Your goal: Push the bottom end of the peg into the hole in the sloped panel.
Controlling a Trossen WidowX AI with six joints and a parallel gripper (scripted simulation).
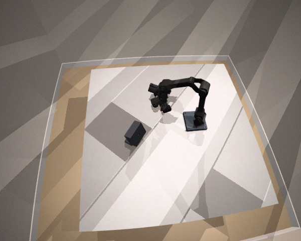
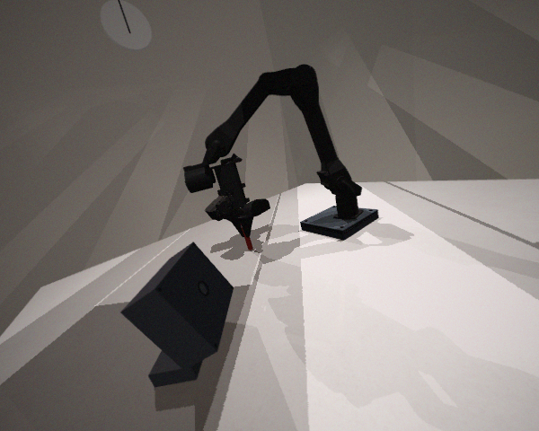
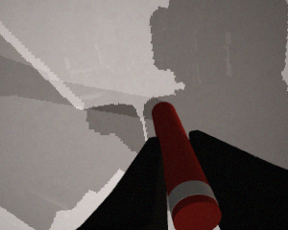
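My gripper tip is 250 mm short of the sloped panel, 170 mm to the right of it and 40 mm below it. Also, from my gripper tip: red peg: 20 mm above.
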